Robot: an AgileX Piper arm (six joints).
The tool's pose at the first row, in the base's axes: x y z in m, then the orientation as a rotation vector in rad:
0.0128, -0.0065, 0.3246, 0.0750, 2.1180, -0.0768
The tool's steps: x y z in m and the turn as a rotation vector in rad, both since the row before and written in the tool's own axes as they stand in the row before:
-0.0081, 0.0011, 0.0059, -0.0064, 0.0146, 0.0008
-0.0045, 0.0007, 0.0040, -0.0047, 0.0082, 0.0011
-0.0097, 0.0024, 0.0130, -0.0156, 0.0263, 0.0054
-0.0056, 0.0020, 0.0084, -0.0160, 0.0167, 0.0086
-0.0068, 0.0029, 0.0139, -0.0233, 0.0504, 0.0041
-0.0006, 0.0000, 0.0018, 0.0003, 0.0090, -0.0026
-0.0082, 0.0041, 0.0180, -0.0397, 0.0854, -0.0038
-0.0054, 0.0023, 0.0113, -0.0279, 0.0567, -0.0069
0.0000, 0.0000, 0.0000, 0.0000, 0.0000, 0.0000
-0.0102, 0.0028, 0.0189, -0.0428, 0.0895, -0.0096
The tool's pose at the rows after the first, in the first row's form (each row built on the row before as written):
0.0221, -0.0061, 0.3284, 0.0728, 2.1327, -0.0692
0.0279, -0.0058, 0.3301, 0.0716, 2.1409, -0.0633
0.0442, -0.0046, 0.3312, 0.0694, 2.1671, -0.0427
0.0544, -0.0033, 0.3311, 0.0701, 2.1835, -0.0199
0.0698, -0.0013, 0.3287, 0.0625, 2.2335, 0.0097
0.0716, -0.0014, 0.3281, 0.0598, 2.2426, 0.0082
0.0909, 0.0020, 0.3234, 0.0343, 2.3270, 0.0541
0.1028, 0.0044, 0.3197, 0.0109, 2.3825, 0.0851
0.1028, 0.0044, 0.3197, 0.0109, 2.3825, 0.0851
0.1231, 0.0080, 0.3132, -0.0251, 2.4693, 0.1346

